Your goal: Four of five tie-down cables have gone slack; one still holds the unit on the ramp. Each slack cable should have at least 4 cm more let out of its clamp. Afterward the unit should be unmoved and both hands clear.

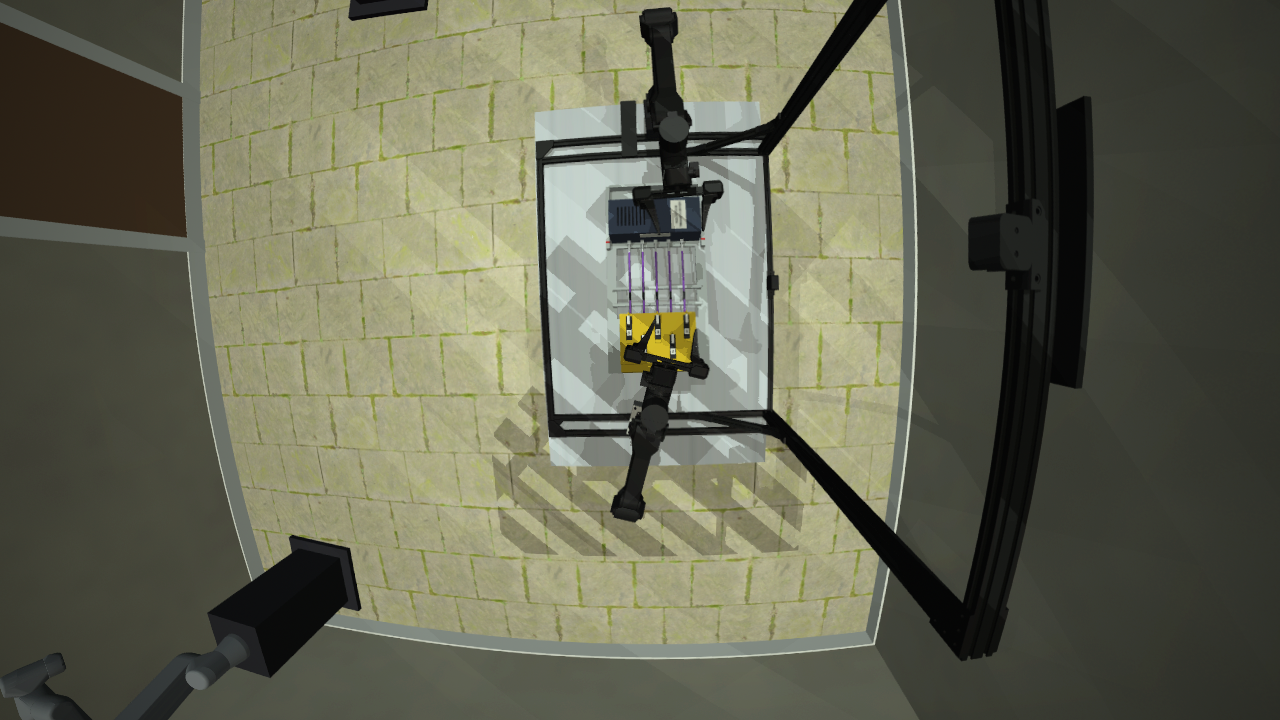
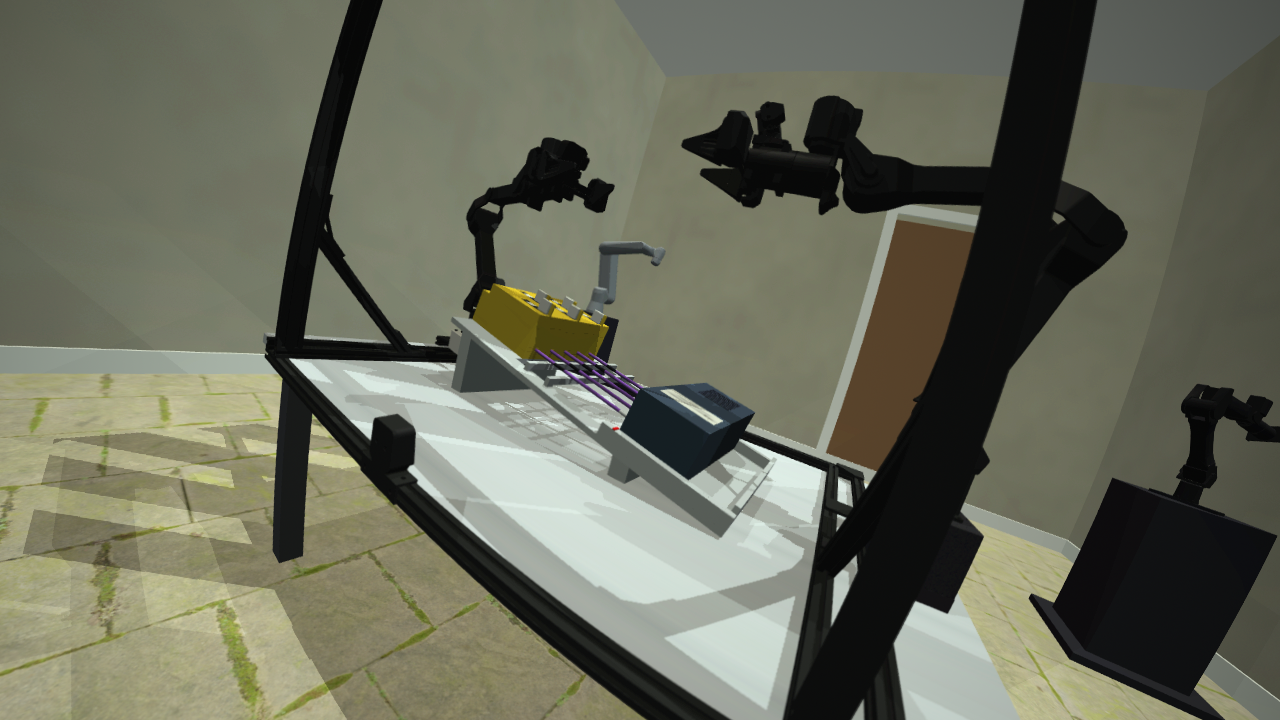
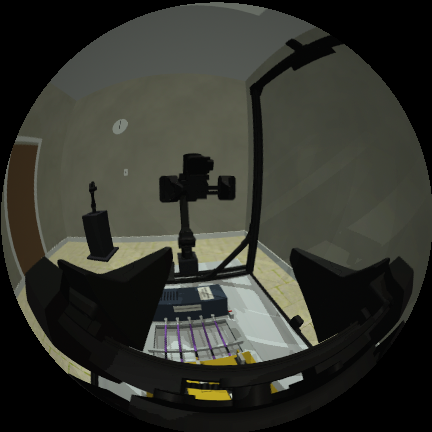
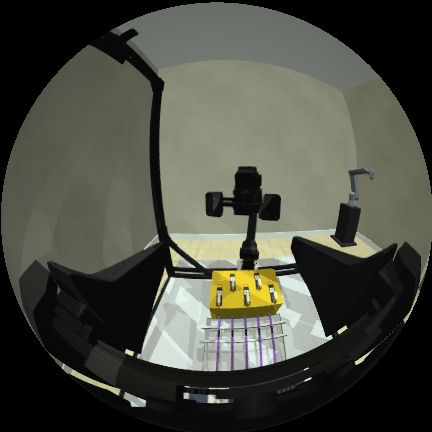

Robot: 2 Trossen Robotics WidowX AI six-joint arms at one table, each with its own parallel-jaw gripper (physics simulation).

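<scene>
The navy unit (image 1: 631, 217) (image 2: 689, 420) (image 3: 192, 300) sits on the lower part of the grey ramp (image 2: 673, 486). Several purple cables (image 1: 656, 277) (image 3: 193, 336) (image 4: 245, 345) run side by side from it to the yellow clamp block (image 1: 673, 319) (image 2: 508, 322) (image 4: 227, 312) at the ramp's top. Clamp levers (image 4: 246, 296) stand on the block; which cable is taut cannot be told. My left gripper (image 1: 673, 329) (image 3: 233, 254) is open and empty, raised above the block. My right gripper (image 1: 681, 231) (image 2: 693, 157) is open and empty, high above the unit.
Cross bars (image 4: 210, 328) lie across the cables near the block. Small red marks (image 1: 608, 241) flank the unit's edge. A black frame (image 1: 768, 358) (image 2: 501, 611) surrounds the white table (image 1: 572, 376), with posts rising at its corners. Pedestals with other arms stand beyond the table.
</scene>
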